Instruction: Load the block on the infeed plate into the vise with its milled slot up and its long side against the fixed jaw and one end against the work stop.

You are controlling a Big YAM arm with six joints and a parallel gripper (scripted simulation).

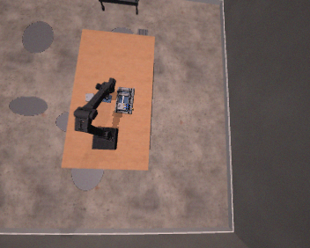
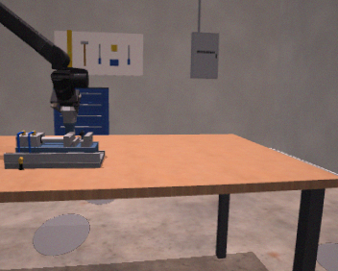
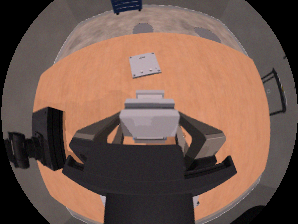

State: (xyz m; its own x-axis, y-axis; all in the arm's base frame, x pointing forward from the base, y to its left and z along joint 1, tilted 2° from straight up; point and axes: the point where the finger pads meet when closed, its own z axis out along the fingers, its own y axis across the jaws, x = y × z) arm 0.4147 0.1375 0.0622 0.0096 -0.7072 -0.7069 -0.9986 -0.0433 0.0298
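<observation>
The grey part lies 1 cm above my hand. Also, from my hand: vise 2 cm ahead, 19 cm to the right, 12 cm below.
</observation>
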